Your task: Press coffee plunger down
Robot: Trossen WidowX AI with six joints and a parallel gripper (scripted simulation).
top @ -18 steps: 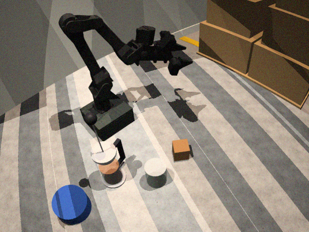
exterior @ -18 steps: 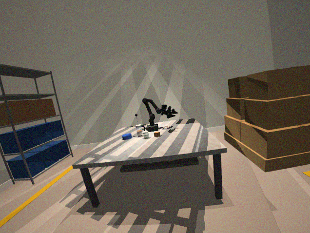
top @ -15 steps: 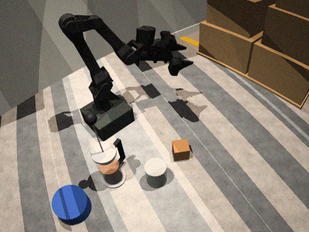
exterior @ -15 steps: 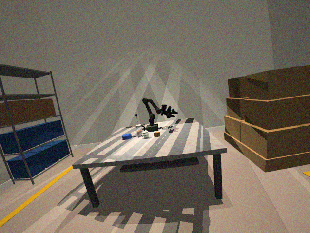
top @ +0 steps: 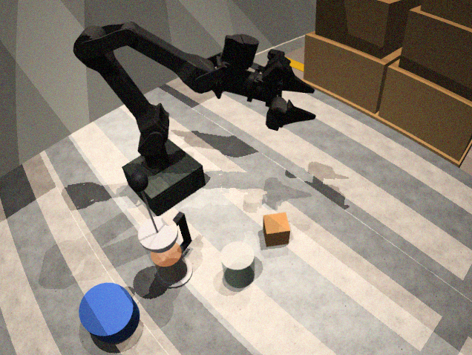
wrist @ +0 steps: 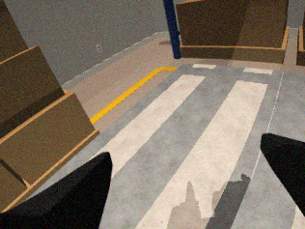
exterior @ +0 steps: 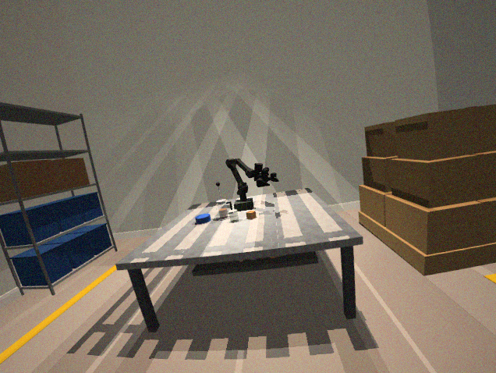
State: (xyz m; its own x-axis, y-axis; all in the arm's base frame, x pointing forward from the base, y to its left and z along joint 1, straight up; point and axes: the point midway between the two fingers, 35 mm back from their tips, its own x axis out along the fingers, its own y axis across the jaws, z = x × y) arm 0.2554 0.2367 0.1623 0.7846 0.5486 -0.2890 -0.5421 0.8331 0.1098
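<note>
Right now my gripper tip is 6 cm past the coffee press, 40 cm to the left of it and 8 cm above it. From my gripper tip the other things lie so: blue disc (7 cm behind, 59 cm to the right, 20 cm below).
</note>
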